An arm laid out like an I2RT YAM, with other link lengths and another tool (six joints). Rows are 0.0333 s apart.
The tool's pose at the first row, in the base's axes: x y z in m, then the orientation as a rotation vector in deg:
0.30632 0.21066 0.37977 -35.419 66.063 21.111
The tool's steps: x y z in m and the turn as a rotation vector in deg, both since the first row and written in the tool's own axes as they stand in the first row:
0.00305 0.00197 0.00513 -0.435 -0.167 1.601
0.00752 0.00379 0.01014 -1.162 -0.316 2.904
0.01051 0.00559 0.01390 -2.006 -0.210 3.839
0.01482 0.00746 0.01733 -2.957 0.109 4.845
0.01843 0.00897 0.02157 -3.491 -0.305 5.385
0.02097 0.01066 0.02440 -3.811 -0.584 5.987
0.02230 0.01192 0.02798 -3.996 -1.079 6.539
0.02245 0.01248 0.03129 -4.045 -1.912 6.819
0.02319 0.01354 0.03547 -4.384 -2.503 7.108
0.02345 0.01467 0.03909 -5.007 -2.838 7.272
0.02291 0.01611 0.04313 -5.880 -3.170 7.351
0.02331 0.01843 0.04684 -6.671 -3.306 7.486
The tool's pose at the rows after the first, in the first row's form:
0.31009 0.21529 0.37780 -34.863 66.399 22.781
0.31439 0.21966 0.37452 -34.729 66.606 24.368
0.31723 0.22330 0.37229 -34.963 66.912 25.643
0.32029 0.22673 0.36872 -35.301 67.429 26.990
0.32388 0.23042 0.36611 -35.356 67.136 27.882
0.32594 0.23341 0.36407 -35.223 67.021 28.662
0.32834 0.23658 0.36347 -34.945 66.698 29.374
0.33050 0.23908 0.36407 -34.620 65.977 29.856
0.33323 0.24250 0.36423 -34.602 65.452 30.458
0.33533 0.24563 0.36466 -34.964 65.092 31.057
0.33727 0.24931 0.36586 -35.592 64.671 31.734
0.33881 0.25342 0.36588 -36.165 64.466 32.359

